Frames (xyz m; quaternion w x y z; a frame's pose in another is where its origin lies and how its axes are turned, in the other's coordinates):
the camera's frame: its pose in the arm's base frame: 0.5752 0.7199 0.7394 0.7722 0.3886 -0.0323 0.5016
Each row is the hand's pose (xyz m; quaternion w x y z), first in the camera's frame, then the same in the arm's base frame.
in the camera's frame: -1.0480 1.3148 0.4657 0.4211 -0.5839 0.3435 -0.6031
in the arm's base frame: -0.8365 -0.1042 1.3491 0.8657 -0.4401 0.1931 -0.1399
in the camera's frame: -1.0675 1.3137 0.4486 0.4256 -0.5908 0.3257 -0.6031
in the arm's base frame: -0.8511 -0.1083 1.3280 0.8713 -0.4347 0.1758 -0.1448
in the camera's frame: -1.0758 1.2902 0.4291 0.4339 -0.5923 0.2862 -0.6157
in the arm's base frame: -0.8430 -0.1067 1.2975 0.8833 -0.4124 0.1491 -0.1657
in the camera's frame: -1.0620 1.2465 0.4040 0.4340 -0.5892 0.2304 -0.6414
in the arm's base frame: -0.8098 -0.0890 1.2613 0.8933 -0.3812 0.1176 -0.2071
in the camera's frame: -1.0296 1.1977 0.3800 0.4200 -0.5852 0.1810 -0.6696
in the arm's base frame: -0.7629 -0.0590 1.2311 0.8935 -0.3579 0.0929 -0.2550
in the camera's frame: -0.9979 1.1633 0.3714 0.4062 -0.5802 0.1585 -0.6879
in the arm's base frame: -0.7226 -0.0365 1.2195 0.8893 -0.3475 0.0856 -0.2846
